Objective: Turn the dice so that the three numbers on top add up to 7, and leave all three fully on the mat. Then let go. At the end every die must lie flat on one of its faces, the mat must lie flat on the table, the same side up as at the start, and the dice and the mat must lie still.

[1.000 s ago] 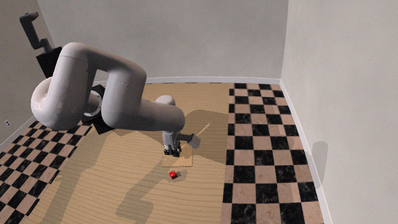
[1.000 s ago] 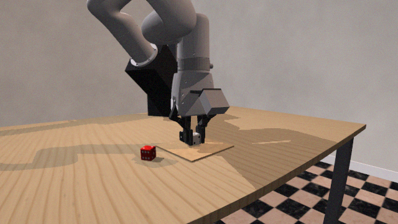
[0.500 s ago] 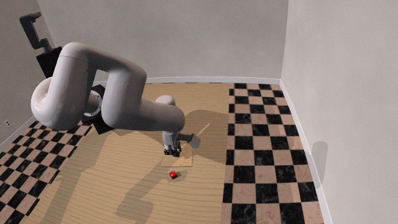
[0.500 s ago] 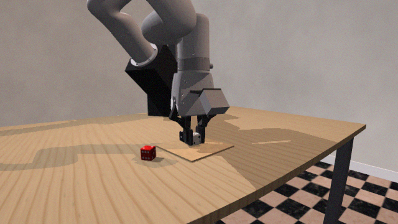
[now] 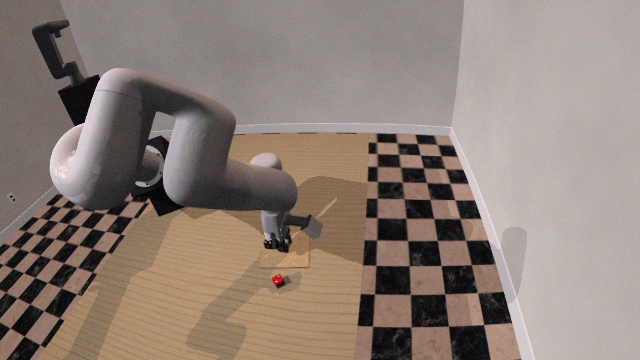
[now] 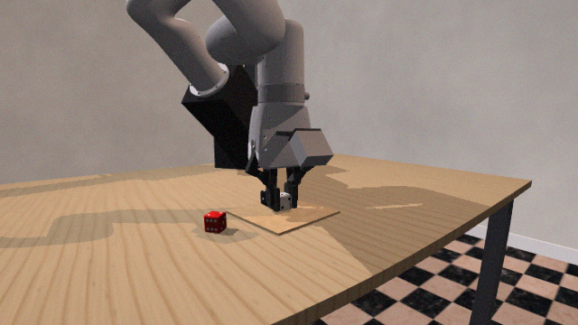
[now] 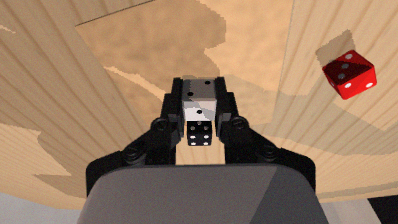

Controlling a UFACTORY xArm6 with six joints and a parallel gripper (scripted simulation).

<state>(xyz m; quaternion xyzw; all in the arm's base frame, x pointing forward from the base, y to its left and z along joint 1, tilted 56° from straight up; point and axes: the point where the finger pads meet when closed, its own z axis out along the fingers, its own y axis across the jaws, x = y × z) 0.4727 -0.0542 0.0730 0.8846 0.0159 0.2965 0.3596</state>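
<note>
Right now my hand is 10 mm above the white die. From my hand the other things lie so: tan mat: 30 mm below; red die: 10 mm behind, 120 mm to the right, 20 mm below; black die: 50 mm behind, 10 mm to the left, 10 mm below.
</note>
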